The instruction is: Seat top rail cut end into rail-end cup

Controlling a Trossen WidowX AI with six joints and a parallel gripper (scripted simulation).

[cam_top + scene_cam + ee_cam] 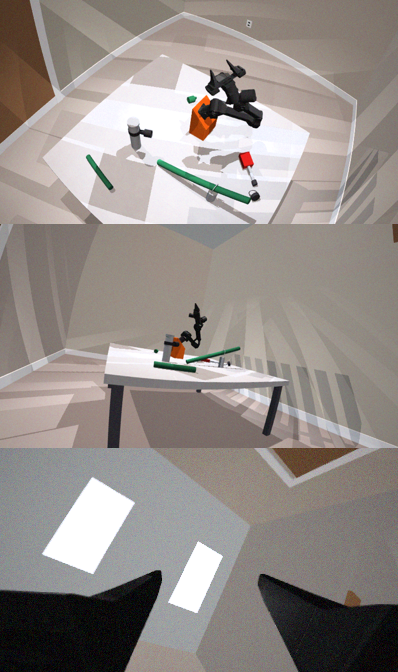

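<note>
My gripper tip is 19 cm short of the dark rail-end cup, 24 cm to the left of it and 42 cm above it. The rest, counted from my gripper tip: red-handled tool: 4 cm ahead, 32 cm to the left, 54 cm below; then small green cap: 27 cm behind, 20 cm to the right, 54 cm below; then small grey line post: 29 cm ahead, 20 cm to the left, 45 cm below.
</note>
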